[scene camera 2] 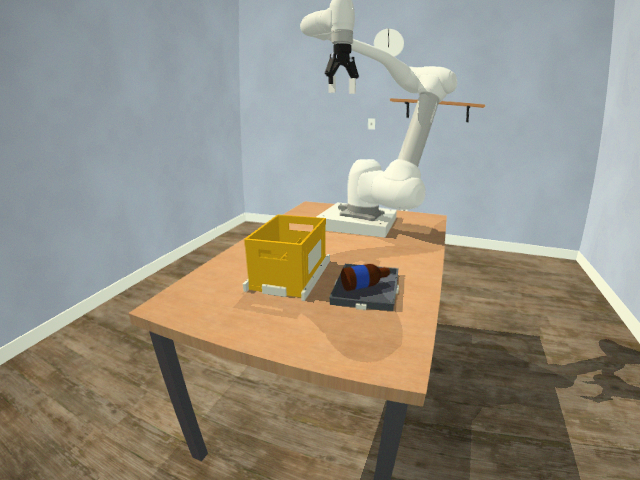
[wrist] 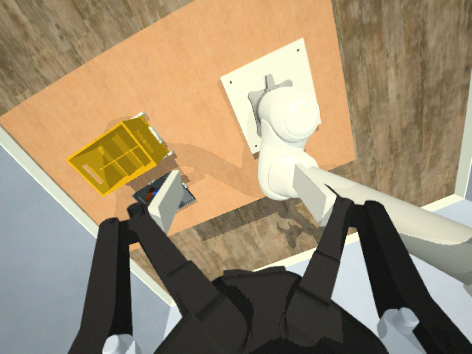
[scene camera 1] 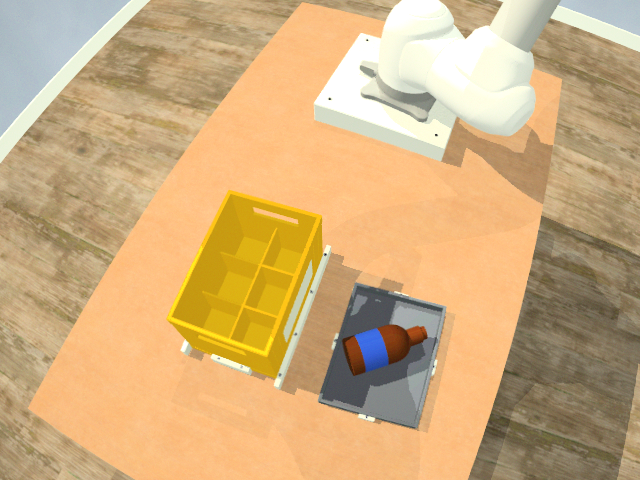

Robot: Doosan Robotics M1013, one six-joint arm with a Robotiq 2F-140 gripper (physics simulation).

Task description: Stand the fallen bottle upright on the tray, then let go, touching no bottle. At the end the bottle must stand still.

Scene:
gripper: scene camera 2; wrist; not seen in scene camera 1 (out of frame)
same spot on gripper: (scene camera 2: 332, 66) = (wrist: 130, 279)

